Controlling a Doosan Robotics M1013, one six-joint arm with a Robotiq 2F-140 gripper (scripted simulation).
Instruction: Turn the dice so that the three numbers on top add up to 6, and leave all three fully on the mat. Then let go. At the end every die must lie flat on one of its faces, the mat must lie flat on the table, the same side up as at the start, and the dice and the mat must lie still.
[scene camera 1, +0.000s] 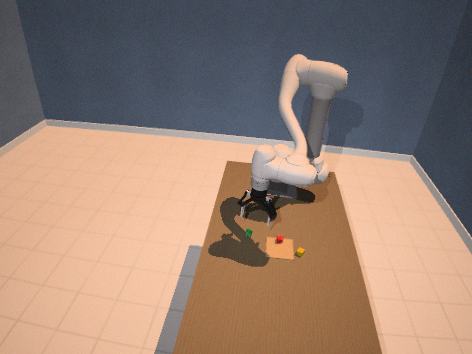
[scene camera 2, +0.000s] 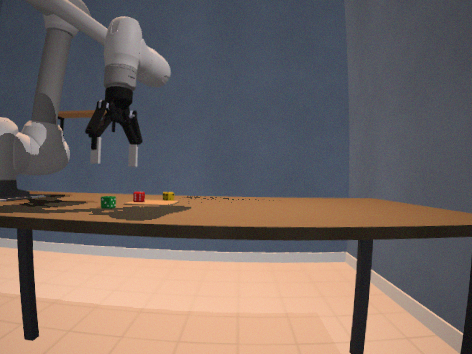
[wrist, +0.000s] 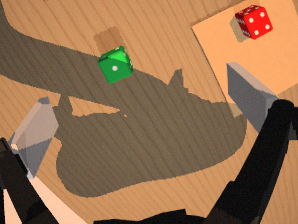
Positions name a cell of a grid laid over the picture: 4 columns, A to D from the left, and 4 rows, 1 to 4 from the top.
Labels:
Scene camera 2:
gripper: A2
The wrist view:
gripper: B2
green die: B2
red die: D1

